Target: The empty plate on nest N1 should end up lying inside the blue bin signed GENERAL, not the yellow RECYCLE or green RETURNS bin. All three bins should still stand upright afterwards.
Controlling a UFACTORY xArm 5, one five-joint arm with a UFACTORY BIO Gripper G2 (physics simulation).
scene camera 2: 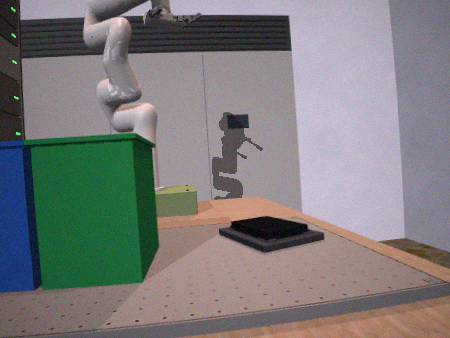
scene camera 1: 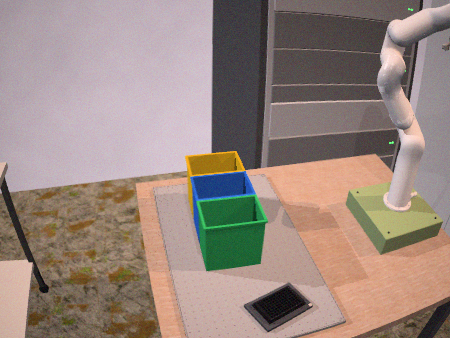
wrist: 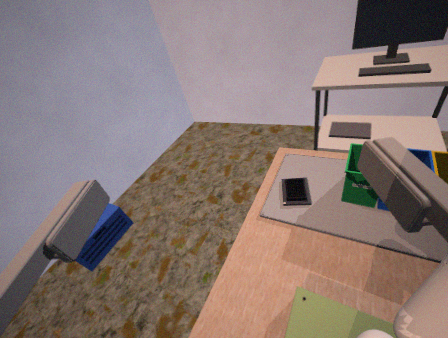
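Seen in the pictures: end effector, tool point: [scene camera 2: 178, 13] [wrist: 220, 201]; arm's base, origin of the base link: [scene camera 1: 396, 202].
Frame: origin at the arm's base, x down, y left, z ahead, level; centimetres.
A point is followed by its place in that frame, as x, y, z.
Observation:
The black plate [scene camera 1: 279, 303] @[3.7, 25.7, 60.6] [scene camera 2: 270, 226] @[3.5, 25.2, 63.6] [wrist: 296, 189] @[3.5, 24.9, 59.9] lies flat on the dark nest [scene camera 1: 268, 325] @[4.7, 31.9, 66.0] [scene camera 2: 266, 245] @[4.9, 22.5, 69.8] [wrist: 298, 203] @[5.1, 22.8, 53.2]. The blue bin [scene camera 1: 219, 186] @[-7.5, -19.1, 65.5] [scene camera 2: 17, 215] @[-3.1, -9.3, 75.1] [wrist: 421, 156] @[-9.4, -18.5, 74.2] stands upright between the yellow bin [scene camera 1: 212, 163] @[-8.3, -32.1, 64.4] [wrist: 442, 162] @[-7.7, -24.9, 73.6] and the green bin [scene camera 1: 232, 246] @[-3.5, 5.5, 68.5] [scene camera 2: 87, 210] @[-3.2, -1.0, 75.8] [wrist: 356, 190] @[-2.3, 1.6, 58.9]; both of those are upright too. The bins' signs cannot be read. My gripper [scene camera 2: 172, 18] [wrist: 239, 202] @[-65.7, 15.5, -2.2] is open and empty, high above the table and well away from the plate. It does not show in scene camera 1. In the wrist view the right finger partly covers the bins.
A perforated grey mat [scene camera 1: 225, 300] @[6.0, 18.1, 74.2] [scene camera 2: 225, 285] @[6.0, 14.3, 80.3] [wrist: 325, 217] @[6.0, 11.4, 49.2] lies under the nest and bins. The arm stands on an olive base block [scene camera 1: 410, 239] @[4.1, 17.2, 3.6] [scene camera 2: 177, 202] @[3.2, 10.5, 17.0] [wrist: 322, 320] @[-0.1, 8.5, 10.7]. A blue object [wrist: 106, 237] shows behind the left finger. A desk [wrist: 340, 72] with a monitor stands beyond the table.

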